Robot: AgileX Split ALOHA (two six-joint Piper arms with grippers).
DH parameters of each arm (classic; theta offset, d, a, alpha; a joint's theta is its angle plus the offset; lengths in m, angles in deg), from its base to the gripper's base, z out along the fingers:
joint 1: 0 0.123 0 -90
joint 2: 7.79 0 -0.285 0
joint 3: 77.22 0 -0.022 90
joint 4: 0 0.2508 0 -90
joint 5: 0 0 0.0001 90
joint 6: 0 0.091 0 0
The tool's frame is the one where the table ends.
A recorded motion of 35 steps. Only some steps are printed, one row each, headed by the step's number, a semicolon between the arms.
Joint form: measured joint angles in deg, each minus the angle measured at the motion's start. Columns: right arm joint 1, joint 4, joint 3, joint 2, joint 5, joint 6; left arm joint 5, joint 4, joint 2, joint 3, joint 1, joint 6.
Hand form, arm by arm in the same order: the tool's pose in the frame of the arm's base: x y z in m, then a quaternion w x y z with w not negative. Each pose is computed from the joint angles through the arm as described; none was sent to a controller.
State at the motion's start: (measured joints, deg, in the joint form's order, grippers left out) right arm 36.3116 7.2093 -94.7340 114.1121 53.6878 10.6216; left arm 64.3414 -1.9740 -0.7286 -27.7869 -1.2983 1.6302
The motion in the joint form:
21: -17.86 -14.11 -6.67 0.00 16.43 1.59; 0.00 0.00 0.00 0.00 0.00 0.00
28: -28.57 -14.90 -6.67 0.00 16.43 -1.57; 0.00 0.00 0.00 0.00 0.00 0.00
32: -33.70 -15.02 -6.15 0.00 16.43 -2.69; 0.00 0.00 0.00 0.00 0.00 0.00
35: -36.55 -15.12 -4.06 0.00 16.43 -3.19; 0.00 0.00 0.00 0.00 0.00 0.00
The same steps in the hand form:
21: 0.4029 0.1236 0.2647 0.11745 -0.06836 0.99032 -0.02840; -0.0079 -0.0026 0.2681 0.49364 0.02340 0.86921 -0.01576
28: 0.4190 0.0454 0.2649 0.11409 -0.00465 0.99225 -0.04899; -0.0079 -0.0026 0.2681 0.49364 0.02340 0.86921 -0.01576
32: 0.4205 0.0075 0.2624 0.10685 0.02953 0.99223 -0.05649; -0.0079 -0.0026 0.2681 0.49364 0.02340 0.86921 -0.01576
35: 0.4164 -0.0135 0.2527 0.08709 0.04856 0.99313 -0.06125; -0.0079 -0.0026 0.2681 0.49364 0.02340 0.86921 -0.01576

